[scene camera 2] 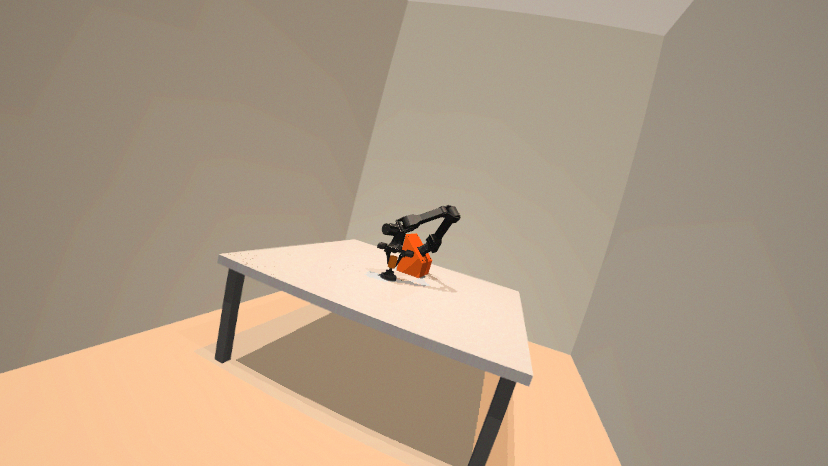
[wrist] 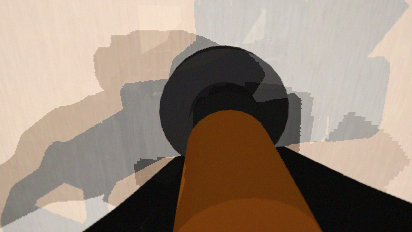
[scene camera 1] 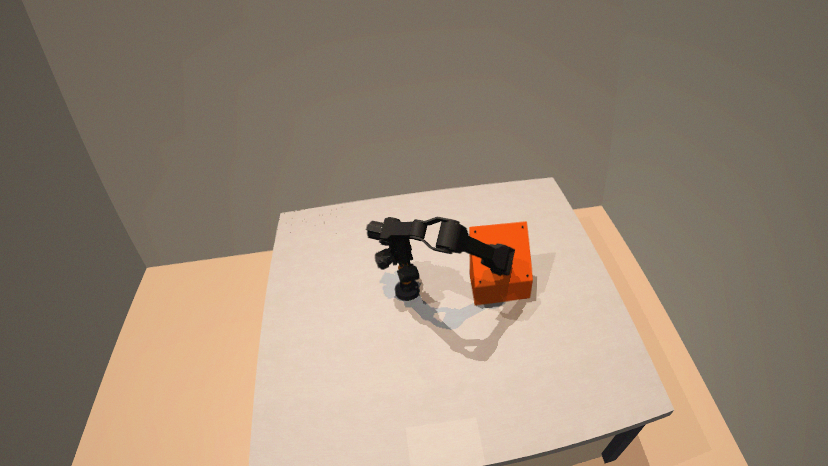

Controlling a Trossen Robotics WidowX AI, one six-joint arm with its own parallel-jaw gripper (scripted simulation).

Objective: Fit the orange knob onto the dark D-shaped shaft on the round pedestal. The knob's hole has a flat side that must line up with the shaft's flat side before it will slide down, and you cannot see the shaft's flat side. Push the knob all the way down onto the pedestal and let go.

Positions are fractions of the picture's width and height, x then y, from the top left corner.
Labels:
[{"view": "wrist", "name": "gripper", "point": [0.56,0.69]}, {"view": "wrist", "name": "orange knob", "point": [0.56,0.73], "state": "held by the gripper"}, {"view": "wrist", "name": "pedestal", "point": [0.53,0.34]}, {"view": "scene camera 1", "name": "gripper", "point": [0.49,0.60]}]

